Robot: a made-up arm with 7 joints. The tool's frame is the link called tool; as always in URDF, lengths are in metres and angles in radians.
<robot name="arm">
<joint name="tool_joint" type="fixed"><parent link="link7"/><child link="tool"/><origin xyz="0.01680 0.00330 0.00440" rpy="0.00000 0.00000 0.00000"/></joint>
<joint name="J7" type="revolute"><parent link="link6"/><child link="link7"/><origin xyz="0.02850 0.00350 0.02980" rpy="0.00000 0.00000 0.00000"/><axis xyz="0 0 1"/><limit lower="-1.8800" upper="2.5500"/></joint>
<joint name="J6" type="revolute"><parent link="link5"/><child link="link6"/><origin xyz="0.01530 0.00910 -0.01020" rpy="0.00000 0.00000 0.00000"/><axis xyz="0 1 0"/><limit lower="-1.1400" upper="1.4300"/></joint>
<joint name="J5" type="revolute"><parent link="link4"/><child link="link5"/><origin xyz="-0.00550 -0.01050 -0.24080" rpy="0.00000 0.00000 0.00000"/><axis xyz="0 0 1"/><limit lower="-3.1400" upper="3.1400"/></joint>
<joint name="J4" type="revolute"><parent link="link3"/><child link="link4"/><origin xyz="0.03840 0.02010 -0.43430" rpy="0.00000 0.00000 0.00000"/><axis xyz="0 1 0"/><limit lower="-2.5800" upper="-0.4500"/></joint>
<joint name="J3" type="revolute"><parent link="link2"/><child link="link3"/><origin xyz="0.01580 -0.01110 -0.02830" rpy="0.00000 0.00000 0.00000"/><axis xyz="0 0 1"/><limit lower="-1.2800" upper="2.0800"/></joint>
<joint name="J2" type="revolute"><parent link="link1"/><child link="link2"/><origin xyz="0.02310 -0.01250 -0.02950" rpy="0.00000 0.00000 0.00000"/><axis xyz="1 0 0"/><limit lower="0.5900" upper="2.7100"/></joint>
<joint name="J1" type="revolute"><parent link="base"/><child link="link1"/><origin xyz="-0.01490 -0.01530 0.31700" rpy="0.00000 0.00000 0.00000"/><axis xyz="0 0.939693 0.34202"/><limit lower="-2.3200" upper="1.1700"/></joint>
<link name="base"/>
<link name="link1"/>
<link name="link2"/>
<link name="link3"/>
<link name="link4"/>
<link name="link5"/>
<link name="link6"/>
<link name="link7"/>
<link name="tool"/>
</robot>
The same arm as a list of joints. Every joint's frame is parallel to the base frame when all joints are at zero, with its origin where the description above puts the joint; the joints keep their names.
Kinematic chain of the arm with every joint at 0, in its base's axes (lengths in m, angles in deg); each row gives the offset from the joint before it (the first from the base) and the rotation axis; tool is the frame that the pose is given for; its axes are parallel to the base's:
J1: xyz -0.0149 -0.0153 0.3170 axis 0 0.9397 0.342
J2: xyz 0.0231 -0.0125 -0.0295 axis +x
J3: xyz 0.0158 -0.0111 -0.0283 axis +z
J4: xyz 0.0384 0.0201 -0.4343 axis +y
J5: xyz -0.0055 -0.0105 -0.2408 axis +z
J6: xyz 0.0153 0.0091 -0.0102 axis +y
J7: xyz 0.0285 0.0035 0.0298 axis +z
tool: xyz 0.0168 0.0033 0.0044
Joint limits (deg, base to tool): -132.93..67.04 33.80..155.27 -73.34..119.18 -147.82..-25.78 -179.91..179.91 -65.32..81.93 -107.72..146.10

